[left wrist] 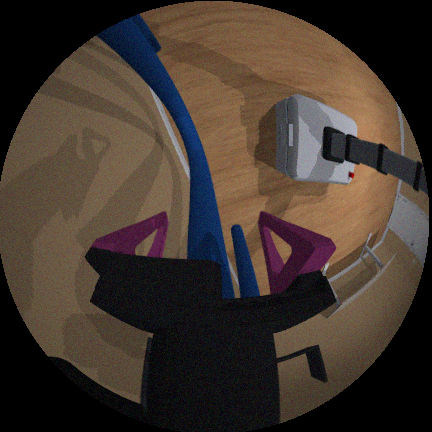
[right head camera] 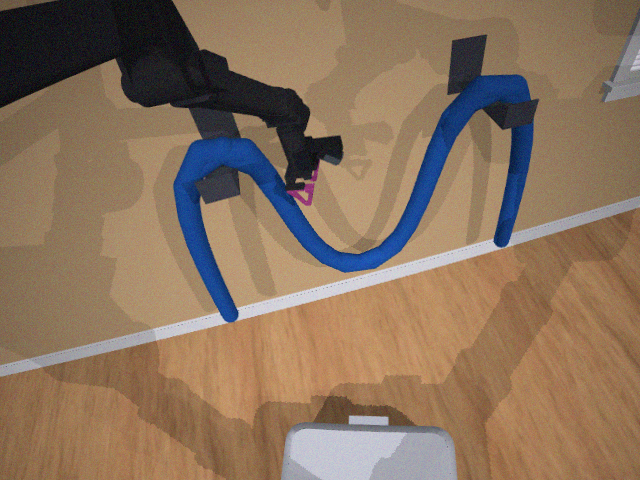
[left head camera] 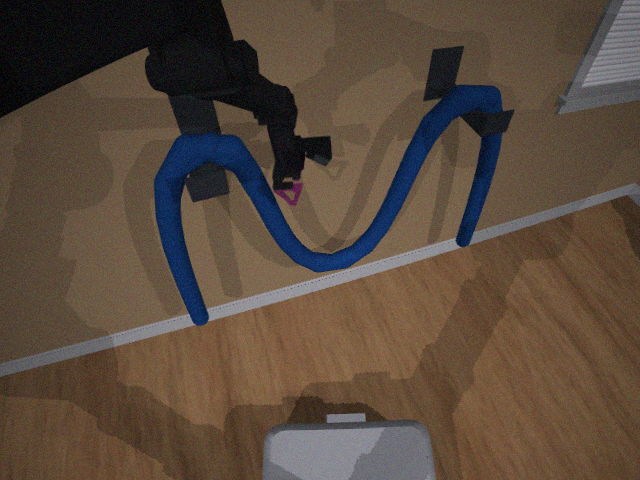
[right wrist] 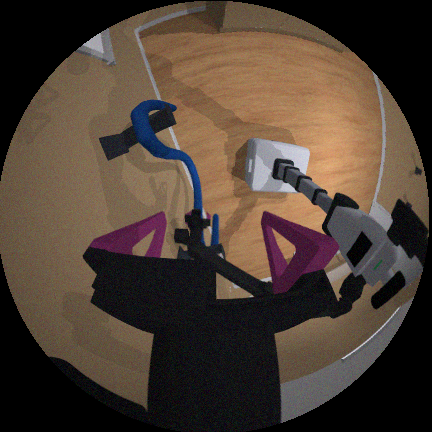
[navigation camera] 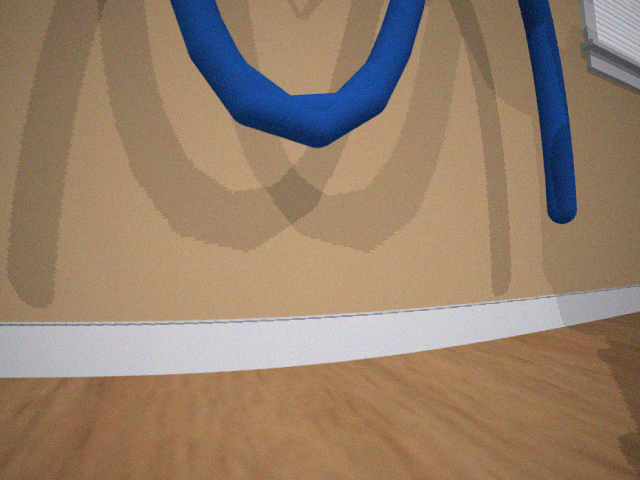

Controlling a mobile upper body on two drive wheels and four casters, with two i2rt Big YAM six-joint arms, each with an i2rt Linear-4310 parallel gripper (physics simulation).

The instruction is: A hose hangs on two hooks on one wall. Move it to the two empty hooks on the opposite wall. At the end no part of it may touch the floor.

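Places are measured from the left arm's base along level axes (x back, y left, z down), in millimetres.
Pixels of known places: left gripper, between the fingertips: [left wrist: 212, 216] [right head camera: 311, 192] [left head camera: 295, 192]; right gripper, between the fingertips: [right wrist: 213, 216]; left arm's base, origin of its link: [right wrist: 349, 292].
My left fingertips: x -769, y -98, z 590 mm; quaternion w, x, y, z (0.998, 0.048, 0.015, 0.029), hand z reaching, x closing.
Ahead of a thing's pixels: the offset from my left fingertips to its middle. "spot": to the spot under its first point. Level surfaces: height alone.
A blue hose [left head camera: 328, 261] [right head camera: 356, 261] [left wrist: 199, 160] [navigation camera: 317, 121] hangs over two dark hooks, the left one @(spot: dx +136, dy +162, dz -159 mm) [left head camera: 208, 186] [right head camera: 219, 187] [left wrist: 316, 364] and the right one [left head camera: 497, 124] [right head camera: 519, 114] [right wrist: 114, 146]. It sags between them; both ends hang down, off the floor in the navigation view where the right end shows. My left gripper [left head camera: 290, 193] [right head camera: 305, 193] [left wrist: 212, 216] is open beside the descending stretch right of the left hook; the hose passes between its fingers in the left wrist view, contact unclear. My right gripper is open, away from the hose. The opposite hooks cannot be made out.
My light grey base [left head camera: 346, 454] [right head camera: 368, 454] [left wrist: 317, 142] [right wrist: 297, 155] stands on the wooden floor @(dz +819 mm) [left head camera: 310, 351] [navigation camera: 310, 423] in front of the hose wall. A white baseboard [navigation camera: 206, 341] runs along that wall. A window with blinds @(spot: dx -535, dy -1173, dz -125 mm) [left head camera: 617, 62] is at the upper right.
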